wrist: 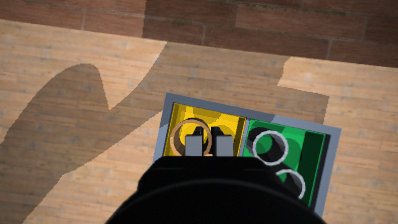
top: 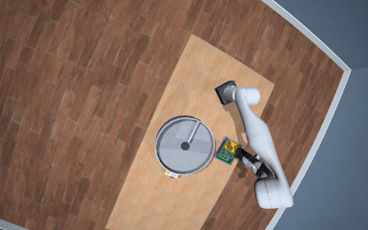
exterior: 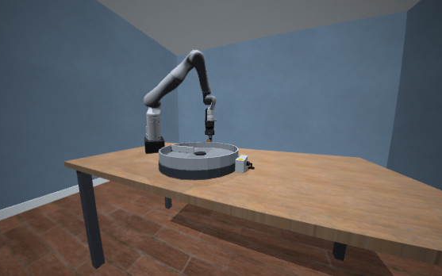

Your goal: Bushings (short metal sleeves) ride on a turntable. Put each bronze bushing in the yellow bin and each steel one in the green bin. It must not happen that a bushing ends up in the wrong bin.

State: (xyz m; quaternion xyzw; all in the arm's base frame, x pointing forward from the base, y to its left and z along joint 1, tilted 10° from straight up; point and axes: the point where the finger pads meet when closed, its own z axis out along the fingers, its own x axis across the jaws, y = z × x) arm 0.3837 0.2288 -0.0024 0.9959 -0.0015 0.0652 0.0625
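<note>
My gripper is now 5 cm to the left of the bin, 5 cm above it and 3 cm short of it. The rest, counted from my hand: turntable (40 cm to the right, 7 cm ahead, 3 cm below).
</note>
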